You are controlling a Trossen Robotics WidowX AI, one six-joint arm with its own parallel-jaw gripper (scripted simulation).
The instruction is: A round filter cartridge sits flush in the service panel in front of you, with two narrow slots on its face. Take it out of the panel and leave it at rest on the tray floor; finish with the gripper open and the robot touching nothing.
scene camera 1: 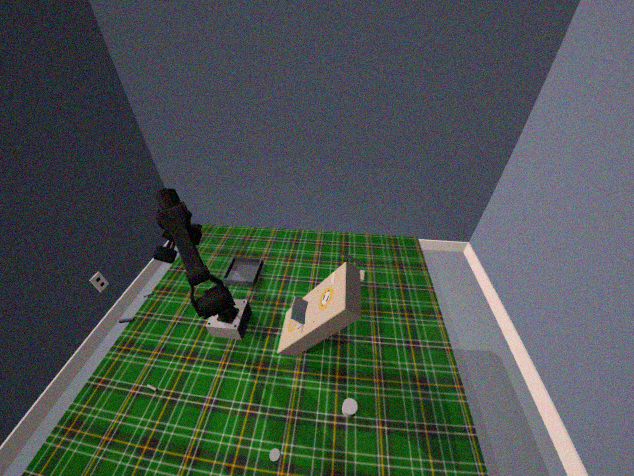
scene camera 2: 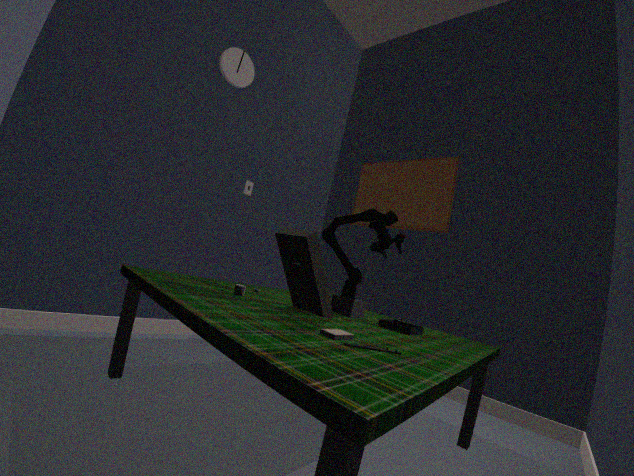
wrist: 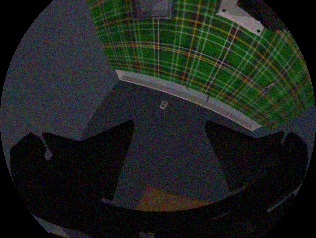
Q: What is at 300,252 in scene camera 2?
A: A tan service panel.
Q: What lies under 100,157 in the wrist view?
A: My gripper.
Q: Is my gripper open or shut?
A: Open.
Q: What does my gripper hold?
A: Nothing.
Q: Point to a tan service panel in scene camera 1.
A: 344,307
